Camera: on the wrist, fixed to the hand. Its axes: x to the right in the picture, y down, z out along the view.
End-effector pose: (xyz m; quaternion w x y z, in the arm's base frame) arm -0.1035 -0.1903 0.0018 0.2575 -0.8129 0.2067 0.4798
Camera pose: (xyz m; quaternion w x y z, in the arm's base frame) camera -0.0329 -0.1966 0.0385 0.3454 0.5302 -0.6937 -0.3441
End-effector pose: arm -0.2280 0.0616 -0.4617 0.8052 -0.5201 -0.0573 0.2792
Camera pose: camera -0.1852 -0.0053 -0.4532 0.2579 -0.5669 0.4687 0.6264
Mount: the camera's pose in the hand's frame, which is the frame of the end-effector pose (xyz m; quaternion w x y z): 0.0001 -0.0443 -0.0664 0.6505 -0.1556 0.2247 0.7086
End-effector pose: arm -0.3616 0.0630 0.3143 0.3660 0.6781 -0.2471 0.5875
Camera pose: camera -0.3686 0.1423 0.3080 0.0172 -0.0770 0.6504 -0.7555
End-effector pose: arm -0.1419 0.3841 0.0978 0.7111 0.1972 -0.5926 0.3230
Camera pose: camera -0.0637 0.3966 0.0878 0.3975 -0.4749 -0.4157 0.6661
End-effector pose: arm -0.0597 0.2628 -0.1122 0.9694 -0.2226 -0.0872 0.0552
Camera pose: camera -0.0437 0.1952 -0.1514 0.5765 -0.3699 0.3103 0.6593
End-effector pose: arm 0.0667 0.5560 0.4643 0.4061 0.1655 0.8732 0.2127
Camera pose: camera 0.0097 0.5024 0.4803 0.0570 -0.6154 -0.5089 -0.5992
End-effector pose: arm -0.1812 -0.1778 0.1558 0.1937 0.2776 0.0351 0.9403
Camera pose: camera -0.2016 -0.1341 0.0922 0.5050 0.0360 0.2767 -0.8168
